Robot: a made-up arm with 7 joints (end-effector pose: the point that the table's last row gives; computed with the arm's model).
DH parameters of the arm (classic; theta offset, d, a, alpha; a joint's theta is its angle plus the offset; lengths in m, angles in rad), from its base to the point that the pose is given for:
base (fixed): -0.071 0 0 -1.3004
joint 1: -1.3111 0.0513 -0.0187 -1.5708
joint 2: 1.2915 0 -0.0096 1.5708
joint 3: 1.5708 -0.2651 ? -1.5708
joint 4: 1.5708 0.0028 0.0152 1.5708
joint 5: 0 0.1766 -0.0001 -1.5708
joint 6: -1.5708 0 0.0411 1.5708
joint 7: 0 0 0 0
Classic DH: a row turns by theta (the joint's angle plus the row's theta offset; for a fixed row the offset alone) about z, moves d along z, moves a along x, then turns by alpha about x.
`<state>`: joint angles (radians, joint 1 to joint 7).
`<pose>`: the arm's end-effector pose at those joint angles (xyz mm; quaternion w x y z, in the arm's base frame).
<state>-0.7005 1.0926 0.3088 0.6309 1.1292 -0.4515 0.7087</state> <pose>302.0 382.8 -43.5 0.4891 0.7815 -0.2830 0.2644</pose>
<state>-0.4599 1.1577 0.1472 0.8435 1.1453 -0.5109 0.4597</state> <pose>240.7 426.4 -128.5 0.5186 0.8546 -0.0011 0.0251</pose>
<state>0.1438 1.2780 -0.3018 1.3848 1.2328 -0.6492 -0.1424</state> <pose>-40.3 499.9 -163.1 0.1980 0.5478 0.6641 -0.4687</pose>
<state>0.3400 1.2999 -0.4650 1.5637 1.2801 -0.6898 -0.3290</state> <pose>-120.6 502.0 -105.8 0.0004 0.3270 0.7781 -0.5364</pose>
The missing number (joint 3, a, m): 0.0208
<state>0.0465 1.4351 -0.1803 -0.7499 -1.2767 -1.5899 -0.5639</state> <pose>147.5 206.0 -44.9 0.6447 -0.1085 -0.6112 -0.4461</pose>
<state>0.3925 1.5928 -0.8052 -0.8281 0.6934 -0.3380 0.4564</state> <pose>5.6 175.2 -154.6 0.6913 0.3864 -0.1594 -0.5894</pose>
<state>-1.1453 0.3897 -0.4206 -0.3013 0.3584 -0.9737 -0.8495</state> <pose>283.1 -31.8 3.1 0.2216 0.5379 -0.6740 -0.4552</pose>
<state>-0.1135 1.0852 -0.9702 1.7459 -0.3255 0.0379 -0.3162</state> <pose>-28.6 493.9 -190.9 0.3584 0.4404 0.8143 0.1208</pose>
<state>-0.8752 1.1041 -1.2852 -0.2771 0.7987 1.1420 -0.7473</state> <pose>274.8 141.3 -181.5 0.4692 0.7968 0.3387 -0.1739</pose>
